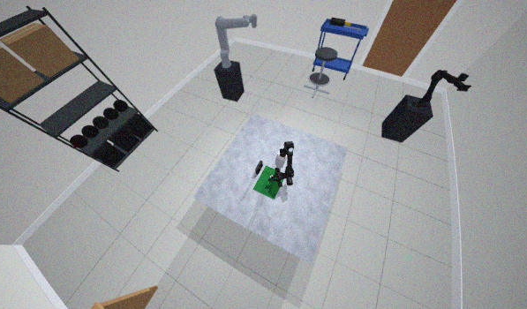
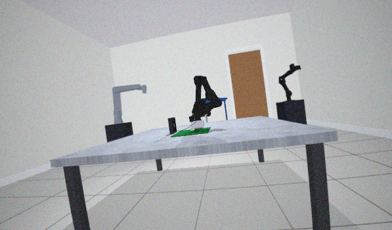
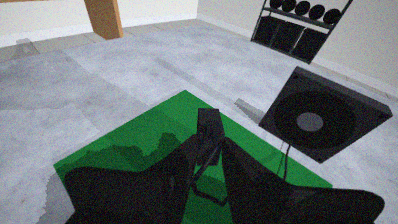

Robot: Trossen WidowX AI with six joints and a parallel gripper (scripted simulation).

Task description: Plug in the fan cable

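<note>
My gripper tip is now 10 mm past the green board, 10 mm to the left of it and 120 mm above it. Also, from my gripper tip: black fan plug: 10 mm to the right, 10 mm below; then black fan: 100 mm behind, 170 mm to the right, 40 mm below.
</note>
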